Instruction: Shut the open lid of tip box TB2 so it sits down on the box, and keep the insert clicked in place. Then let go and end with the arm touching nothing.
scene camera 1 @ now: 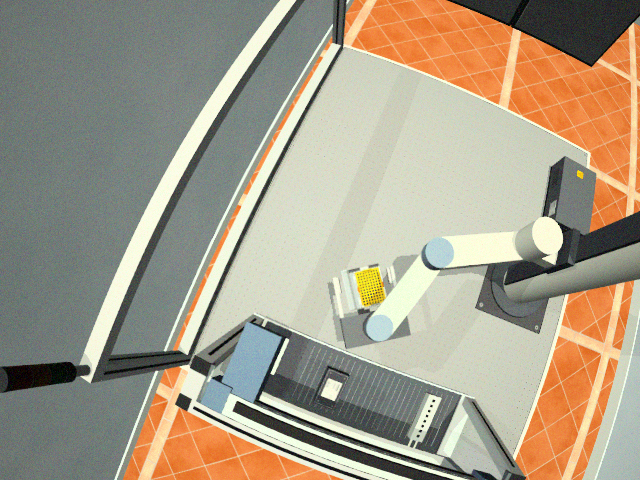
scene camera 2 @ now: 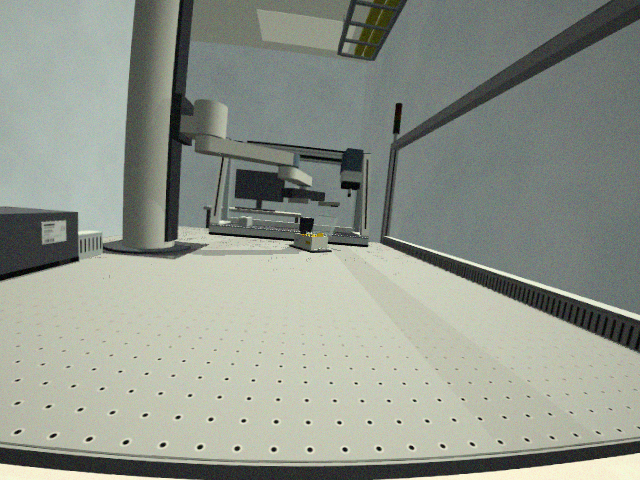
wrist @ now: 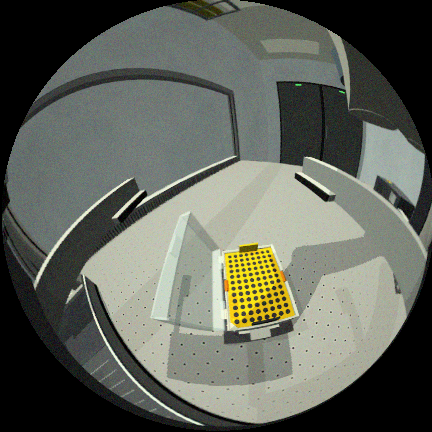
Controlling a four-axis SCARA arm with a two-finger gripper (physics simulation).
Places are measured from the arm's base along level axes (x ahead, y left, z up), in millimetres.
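Where they show: gripper, fingertip midpoint: (scene camera 1: 362, 272) (scene camera 2: 325, 203) (wrist: 217, 171); arm's base, origin of the base link: (scene camera 1: 517, 284) (scene camera 2: 149, 250).
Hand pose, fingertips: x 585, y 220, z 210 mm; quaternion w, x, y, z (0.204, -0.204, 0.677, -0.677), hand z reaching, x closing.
Each offset is from my fingertips to the top centre of the thing. "pt": to the spot under its first point.
Tip box TB2 {47 mm back, 8 mm left, 131 mm down} (scene camera 2: 319, 243) (wrist: 294, 311) stands upright on the perforated deck; no label is readable. Its yellow insert {47 mm back, 8 mm left, 122 mm down} (scene camera 1: 370, 285) (scene camera 2: 315, 235) (wrist: 257, 287) lies in the box, looking level within the rim. The clear lid {8 mm ahead, 46 mm left, 43 mm down} (scene camera 1: 349, 290) (wrist: 175, 285) stands open, tilted outward on the hinge side, at the left of the box in the wrist view. My gripper (scene camera 2: 313, 202) (wrist: 217, 171) is open, with nothing between its widely spaced fingers. It hangs above the box, apart from box and lid in the wrist view. Exact height is hard to tell.
A framed machine with a dark slatted bed (scene camera 1: 305, 359) and blue head {pt 150 mm ahead, 315 mm left, 291 mm up} (scene camera 1: 252, 359) (scene camera 2: 352, 160) stands close beyond the box. The arm's column (scene camera 2: 149, 124) and a dark cabinet {pt 675 mm back, 614 mm right, 82 mm down} (scene camera 1: 571, 193) (scene camera 2: 38, 240) are at the deck's side. A low rail {pt 419 mm ahead, 165 mm right, 175 mm down} (scene camera 1: 263, 191) edges the deck.
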